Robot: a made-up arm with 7 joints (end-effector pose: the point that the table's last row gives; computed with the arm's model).
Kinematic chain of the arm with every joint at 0, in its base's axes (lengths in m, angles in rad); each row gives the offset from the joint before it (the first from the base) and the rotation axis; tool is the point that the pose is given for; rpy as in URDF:
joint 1: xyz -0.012 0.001 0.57 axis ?
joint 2: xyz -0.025 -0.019 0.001 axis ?
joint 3: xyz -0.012 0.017 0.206 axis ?
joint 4: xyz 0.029 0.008 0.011 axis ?
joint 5: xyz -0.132 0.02 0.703 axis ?
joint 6: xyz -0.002 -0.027 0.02 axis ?
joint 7: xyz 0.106 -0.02 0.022 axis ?
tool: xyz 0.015 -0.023 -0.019 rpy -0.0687 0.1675 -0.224
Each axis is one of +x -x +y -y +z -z.
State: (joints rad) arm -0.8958 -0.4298 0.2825 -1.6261 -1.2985 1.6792 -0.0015
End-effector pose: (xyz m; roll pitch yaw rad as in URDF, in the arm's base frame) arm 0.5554 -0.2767 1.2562 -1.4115 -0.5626 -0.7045
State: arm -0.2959 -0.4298 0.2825 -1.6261 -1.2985 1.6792 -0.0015
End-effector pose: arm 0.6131 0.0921 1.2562 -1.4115 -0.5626 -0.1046
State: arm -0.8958 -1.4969 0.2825 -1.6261 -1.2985 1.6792 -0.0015
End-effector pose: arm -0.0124 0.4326 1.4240 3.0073 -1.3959 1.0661
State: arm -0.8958 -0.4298 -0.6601 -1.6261 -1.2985 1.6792 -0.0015
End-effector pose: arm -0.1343 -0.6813 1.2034 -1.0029 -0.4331 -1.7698
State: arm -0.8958 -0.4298 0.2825 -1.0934 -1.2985 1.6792 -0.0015
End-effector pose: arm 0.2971 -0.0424 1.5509 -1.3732 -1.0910 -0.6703
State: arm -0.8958 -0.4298 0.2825 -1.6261 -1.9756 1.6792 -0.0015
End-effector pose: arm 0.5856 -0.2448 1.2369 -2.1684 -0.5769 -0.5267
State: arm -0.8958 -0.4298 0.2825 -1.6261 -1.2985 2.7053 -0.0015
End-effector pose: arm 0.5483 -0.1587 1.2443 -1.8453 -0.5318 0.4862
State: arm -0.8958 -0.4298 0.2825 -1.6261 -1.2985 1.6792 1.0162
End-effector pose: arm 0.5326 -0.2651 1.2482 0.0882 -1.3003 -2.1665
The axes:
joint 1: +z
joint 2: +y
joint 3: +z
joint 4: -y
joint 5: +z
joint 6: -y
joint 7: -z

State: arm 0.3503 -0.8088 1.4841 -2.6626 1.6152 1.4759 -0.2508
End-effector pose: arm 0.1384 0.5660 0.2160 0.6046 0.8262 1.1782
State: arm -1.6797 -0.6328 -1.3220 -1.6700 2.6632 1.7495 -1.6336
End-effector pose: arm -0.8582 0.0532 0.8988 2.9837 -0.0172 1.9072
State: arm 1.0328 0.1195 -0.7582 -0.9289 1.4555 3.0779 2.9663
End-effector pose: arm 0.5530 0.1276 1.2694 -2.2051 0.0834 1.7250
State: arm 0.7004 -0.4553 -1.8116 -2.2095 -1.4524 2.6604 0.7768
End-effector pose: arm 0.4331 -0.6438 0.4723 -0.2867 -0.4721 -1.0135
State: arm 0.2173 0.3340 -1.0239 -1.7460 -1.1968 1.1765 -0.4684
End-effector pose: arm 0.5960 -0.6646 0.6594 -1.8244 0.5616 -1.5201
